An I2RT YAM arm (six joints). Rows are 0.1 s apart.
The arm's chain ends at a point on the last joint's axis. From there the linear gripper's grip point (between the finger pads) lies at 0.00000 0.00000 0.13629 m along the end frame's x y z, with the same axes.
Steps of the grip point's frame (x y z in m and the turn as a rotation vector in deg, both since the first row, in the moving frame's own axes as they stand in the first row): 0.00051, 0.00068, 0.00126, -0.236, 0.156, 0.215; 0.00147, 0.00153, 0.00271, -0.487, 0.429, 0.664; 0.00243, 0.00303, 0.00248, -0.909, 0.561, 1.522; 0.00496, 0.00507, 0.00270, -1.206, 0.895, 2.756; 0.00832, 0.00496, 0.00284, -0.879, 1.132, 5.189
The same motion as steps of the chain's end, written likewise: 0.00014, 0.00012, 0.00126, -0.236, 0.156, 0.215; 0.00046, 0.00037, 0.00272, -0.487, 0.429, 0.664; 0.00112, 0.00085, 0.00250, -0.909, 0.561, 1.522; 0.00290, 0.00215, 0.00275, -1.206, 0.895, 2.756; 0.00573, 0.00275, 0.00288, -0.879, 1.132, 5.189
